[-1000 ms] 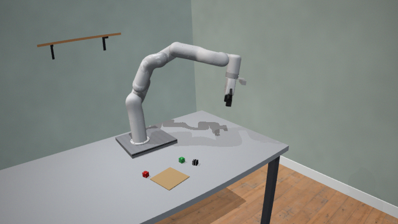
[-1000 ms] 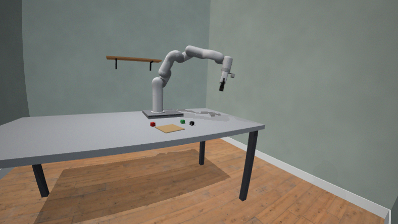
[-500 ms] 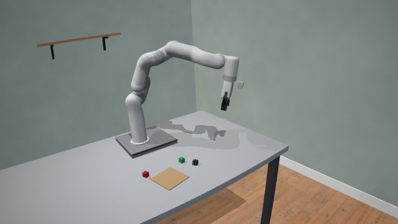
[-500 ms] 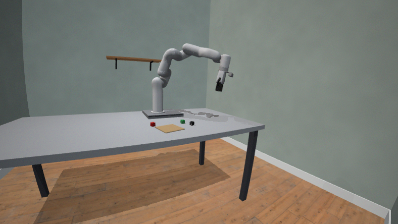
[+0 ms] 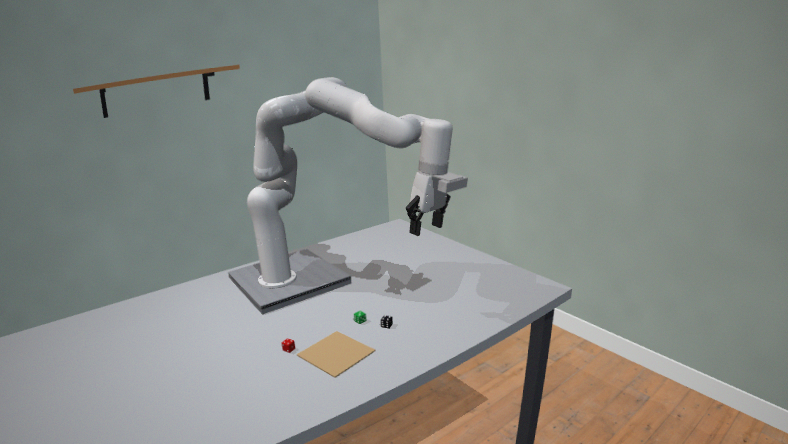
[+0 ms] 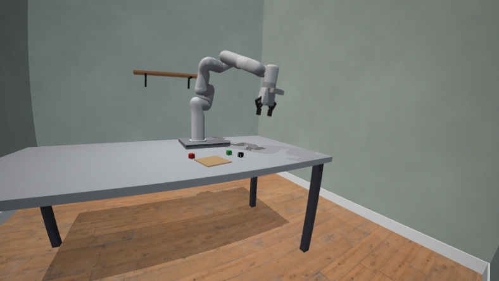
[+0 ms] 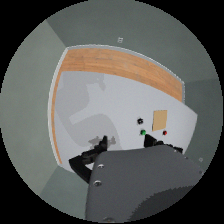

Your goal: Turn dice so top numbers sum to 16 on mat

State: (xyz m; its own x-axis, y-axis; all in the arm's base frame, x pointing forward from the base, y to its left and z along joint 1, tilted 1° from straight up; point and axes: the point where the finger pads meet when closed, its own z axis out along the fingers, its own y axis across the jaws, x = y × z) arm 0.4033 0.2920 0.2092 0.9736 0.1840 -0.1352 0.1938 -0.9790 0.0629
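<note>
Now: the green die 23 cm below my hand, 19 cm to the right of it and 6 cm behind it. Also, from my hand: black die 23 cm below, 15 cm to the right, 1 cm ahead; then tan mat 32 cm to the right, 24 cm below, 4 cm ahead; then red die 41 cm to the right, 23 cm below, 5 cm behind.
</note>
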